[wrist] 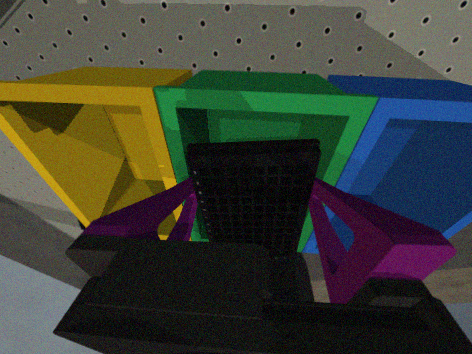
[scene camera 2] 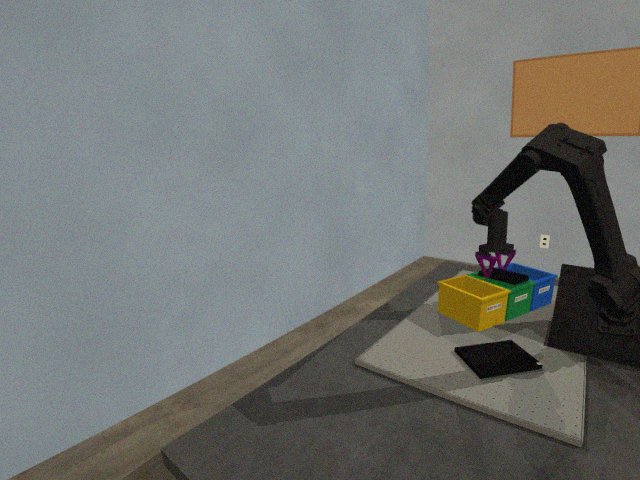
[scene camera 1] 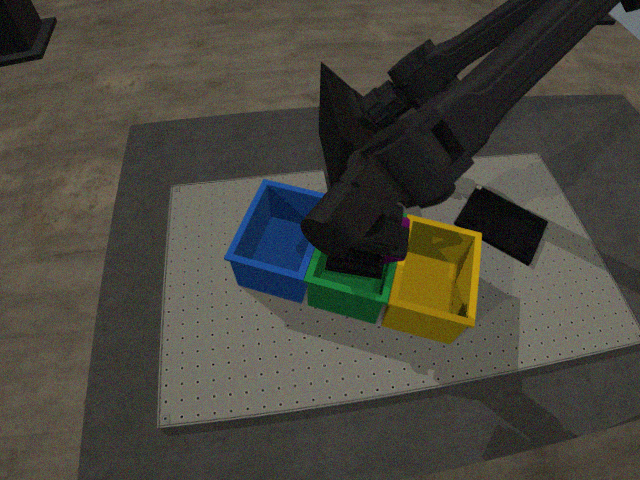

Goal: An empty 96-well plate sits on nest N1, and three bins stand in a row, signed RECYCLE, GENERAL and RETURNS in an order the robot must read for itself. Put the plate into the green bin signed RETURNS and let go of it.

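Seen in the pictures: gripper, fingertip midpoint: [wrist: 251,182] [scene camera 2: 494,275] [scene camera 1: 356,254]; arm's base, link origin: [scene camera 2: 615,313] [scene camera 1: 367,118].
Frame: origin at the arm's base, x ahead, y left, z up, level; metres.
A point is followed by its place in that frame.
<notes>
The black 96-well plate [scene camera 1: 354,264] @(x 0.343, y -0.134, z 0.030 m) [scene camera 2: 502,275] @(x 0.295, y -0.087, z 0.032 m) [wrist: 255,190] @(x 0.319, y -0.125, z 0.025 m) is held between the purple fingers of my gripper [scene camera 2: 494,269] @(x 0.322, y -0.123, z 0.018 m) [wrist: 251,182] @(x 0.322, y -0.123, z 0.018 m), which is shut on its two sides. The plate is at the mouth of the green bin [scene camera 1: 343,299] @(x 0.371, y -0.154, z -0.025 m) [scene camera 2: 519,302] @(x 0.236, y -0.069, z -0.040 m) [wrist: 265,100] @(x 0.371, y -0.156, z 0.013 m), about level with the rim; how deep its underside reaches is hard to tell. The green bin stands in the middle of the row. Its label shows in scene camera 2, too small to read. The black nest [scene camera 1: 501,224] @(x 0.268, y 0.207, z -0.076 m) [scene camera 2: 497,358] @(x 0.260, y 0.227, z -0.076 m) lies flat on the pegboard with no plate on it.
The yellow bin [scene camera 1: 429,330] @(x 0.443, y -0.029, z -0.053 m) [scene camera 2: 460,310] @(x 0.387, y 0.055, z -0.048 m) [wrist: 90,92] @(x 0.425, y -0.063, z 0.012 m) and the blue bin [scene camera 1: 268,281] @(x 0.309, y -0.262, z -0.036 m) [scene camera 2: 542,297] @(x 0.171, y -0.182, z -0.053 m) [wrist: 430,107] @(x 0.326, y -0.236, z 0.012 m) stand close against the green bin on either side. The bins stand on a pale perforated board [scene camera 1: 232,361] @(x 0.411, y -0.343, z -0.087 m) [scene camera 2: 413,366] @(x 0.430, y 0.336, z -0.087 m) [wrist: 310,30] @(x 0.380, y -0.207, z -0.087 m). My arm hides part of the bins in scene camera 1.
</notes>
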